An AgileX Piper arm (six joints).
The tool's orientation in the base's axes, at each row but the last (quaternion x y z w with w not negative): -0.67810 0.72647 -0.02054 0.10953; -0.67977 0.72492 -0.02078 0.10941; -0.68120 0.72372 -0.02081 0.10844; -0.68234 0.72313 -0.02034 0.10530; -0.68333 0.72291 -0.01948 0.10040; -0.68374 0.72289 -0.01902 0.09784; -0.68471 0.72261 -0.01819 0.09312; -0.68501 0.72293 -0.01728 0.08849; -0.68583 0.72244 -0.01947 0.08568
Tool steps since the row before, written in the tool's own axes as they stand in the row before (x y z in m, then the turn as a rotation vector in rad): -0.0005 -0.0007 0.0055 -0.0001 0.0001 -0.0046; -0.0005 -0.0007 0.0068 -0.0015 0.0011 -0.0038; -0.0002 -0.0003 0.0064 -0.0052 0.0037 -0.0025; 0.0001 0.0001 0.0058 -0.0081 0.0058 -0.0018; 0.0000 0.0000 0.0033 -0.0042 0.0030 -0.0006; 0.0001 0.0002 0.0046 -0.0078 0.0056 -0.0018; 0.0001 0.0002 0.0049 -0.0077 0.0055 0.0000; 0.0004 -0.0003 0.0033 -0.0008 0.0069 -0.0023; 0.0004 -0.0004 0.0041 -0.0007 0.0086 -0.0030
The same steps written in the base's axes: 0.0017 0.0011 -0.0052 -0.0010 -0.0004 0.0045; 0.0020 0.0012 -0.0064 -0.0017 0.0011 0.0037; 0.0015 0.0009 -0.0062 -0.0038 0.0051 0.0024; 0.0009 0.0006 -0.0057 -0.0056 0.0082 0.0018; 0.0006 0.0004 -0.0032 -0.0029 0.0043 0.0006; 0.0006 0.0004 -0.0046 -0.0055 0.0079 0.0018; 0.0006 0.0004 -0.0049 -0.0051 0.0080 0.0000; 0.0008 -0.0001 -0.0032 -0.0071 0.0010 0.0013; 0.0010 -0.0001 -0.0040 -0.0089 0.0009 0.0018
